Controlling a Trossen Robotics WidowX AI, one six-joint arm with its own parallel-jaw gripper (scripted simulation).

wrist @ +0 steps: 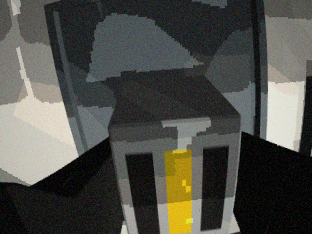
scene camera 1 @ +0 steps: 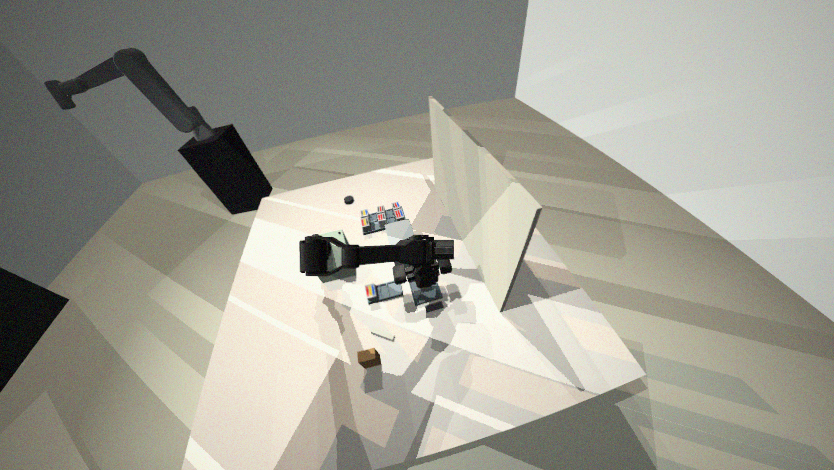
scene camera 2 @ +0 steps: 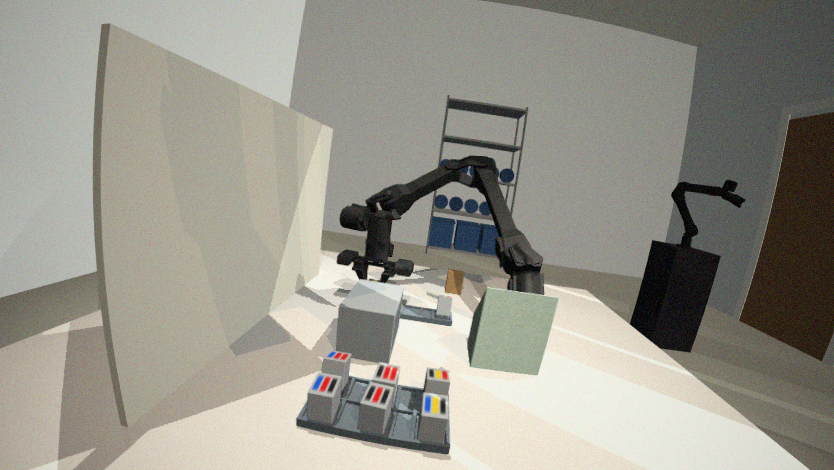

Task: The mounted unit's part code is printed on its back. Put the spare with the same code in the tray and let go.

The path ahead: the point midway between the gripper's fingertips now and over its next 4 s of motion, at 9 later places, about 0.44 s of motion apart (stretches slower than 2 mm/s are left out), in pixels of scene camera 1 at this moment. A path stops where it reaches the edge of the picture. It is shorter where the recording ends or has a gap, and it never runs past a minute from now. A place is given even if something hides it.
My gripper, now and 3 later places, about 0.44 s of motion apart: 424,282; 423,283; 422,272; 420,266
